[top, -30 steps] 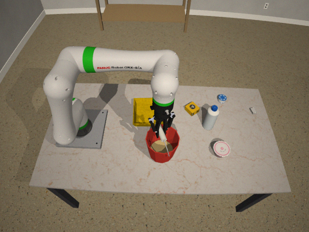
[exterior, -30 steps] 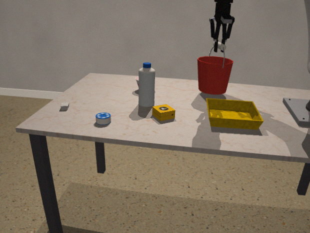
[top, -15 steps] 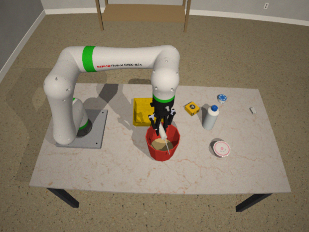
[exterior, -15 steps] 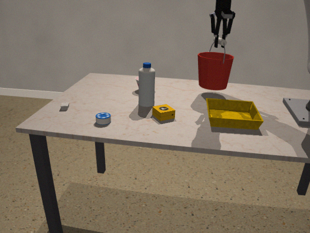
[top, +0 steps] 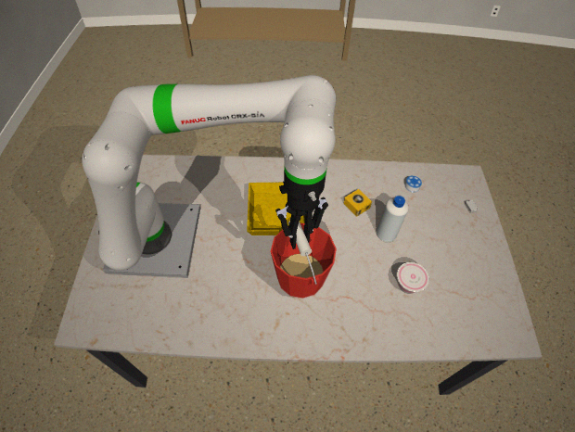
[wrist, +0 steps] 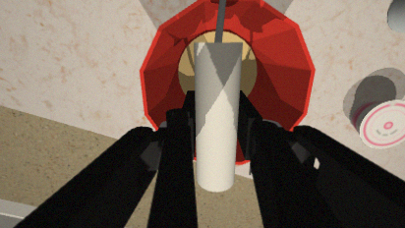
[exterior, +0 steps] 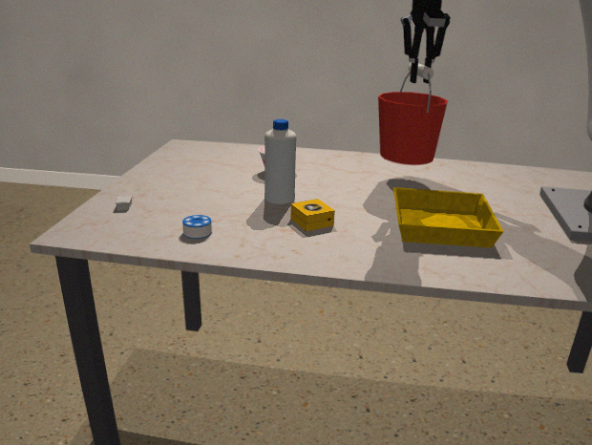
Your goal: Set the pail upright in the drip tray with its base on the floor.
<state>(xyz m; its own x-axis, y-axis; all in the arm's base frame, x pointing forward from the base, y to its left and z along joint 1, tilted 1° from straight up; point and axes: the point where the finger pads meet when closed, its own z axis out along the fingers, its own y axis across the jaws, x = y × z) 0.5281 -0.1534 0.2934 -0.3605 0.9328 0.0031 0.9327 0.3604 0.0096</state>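
The red pail is 10 cm below my hand and 1 cm ahead of it. Round my hand: white bottle (33 cm ahead, 24 cm to the left, 22 cm below); drip tray (31 cm to the left, 30 cm below, 8 cm behind); pink-rimmed round dish (39 cm ahead, 28 cm below, 3 cm to the left).
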